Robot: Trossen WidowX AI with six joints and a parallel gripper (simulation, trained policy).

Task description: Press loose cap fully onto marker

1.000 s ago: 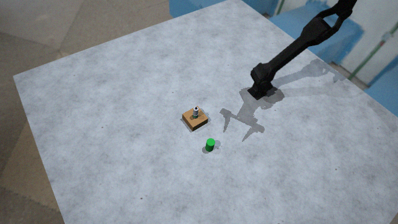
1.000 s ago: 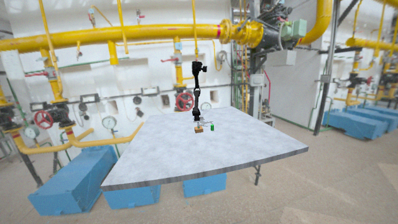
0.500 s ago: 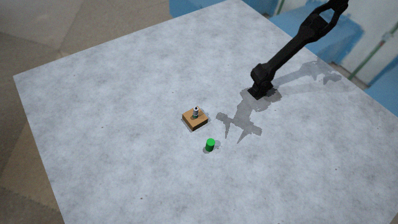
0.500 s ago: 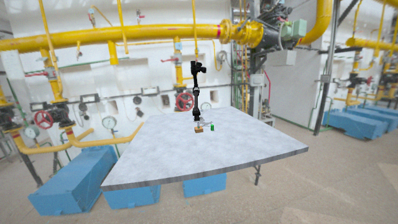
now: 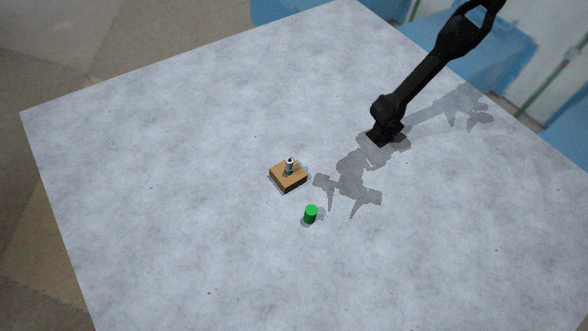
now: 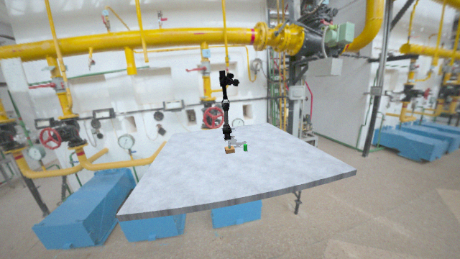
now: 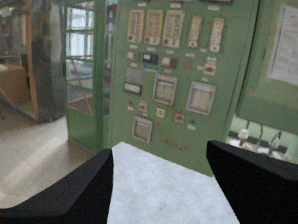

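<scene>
My gripper tip is 20 cm short of the green cap, 1 cm to the left of it and 52 cm above it. The rest, counted from my gripper tip: holder block 18 cm ahead, 14 cm to the right, 53 cm below.
</scene>
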